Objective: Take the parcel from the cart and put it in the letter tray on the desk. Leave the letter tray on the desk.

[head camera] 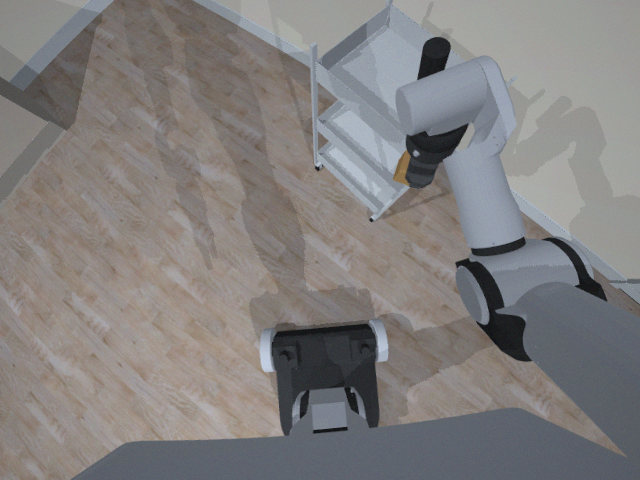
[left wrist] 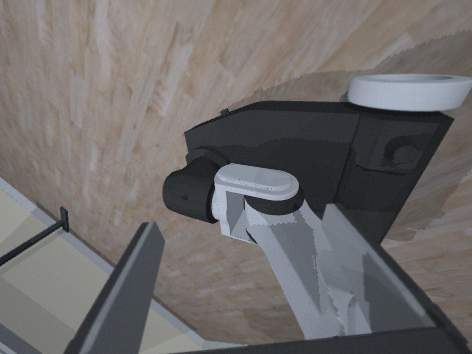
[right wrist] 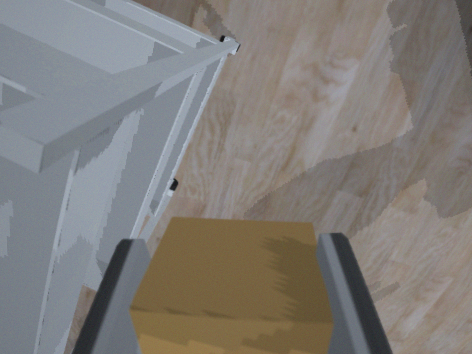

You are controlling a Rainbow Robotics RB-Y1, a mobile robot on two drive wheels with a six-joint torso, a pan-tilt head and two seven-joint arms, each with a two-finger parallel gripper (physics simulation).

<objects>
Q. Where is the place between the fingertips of the right gripper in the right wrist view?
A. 232, 254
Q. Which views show the right gripper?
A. The head camera view and the right wrist view only.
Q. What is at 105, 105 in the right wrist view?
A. A three-shelf cart.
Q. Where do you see a three-shelf cart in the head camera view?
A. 363, 71
</objects>
